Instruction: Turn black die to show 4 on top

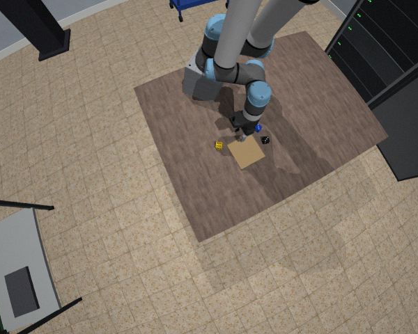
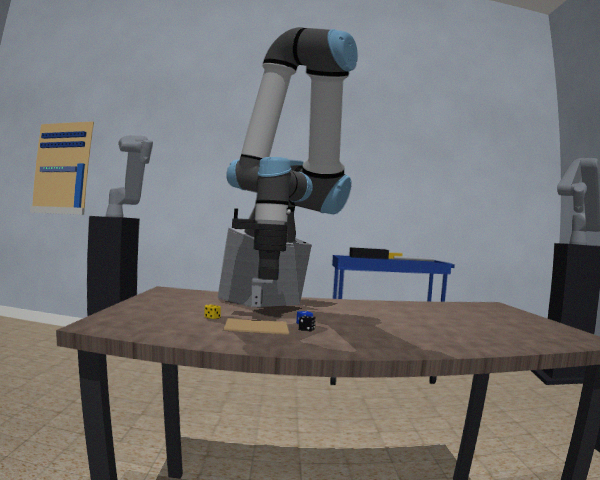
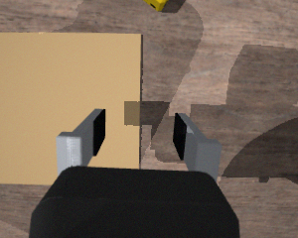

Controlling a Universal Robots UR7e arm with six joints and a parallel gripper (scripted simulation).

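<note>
The blue die is 110 mm to the left of my hand, 40 mm below it and 30 mm behind it. Round my hand: black die 130 mm to the left, 50 mm ahead, 40 mm below; then tan mat 70 mm ahead, 60 mm below, 20 mm to the left; then yellow die 110 mm to the right, 40 mm below, 10 mm ahead.
</note>
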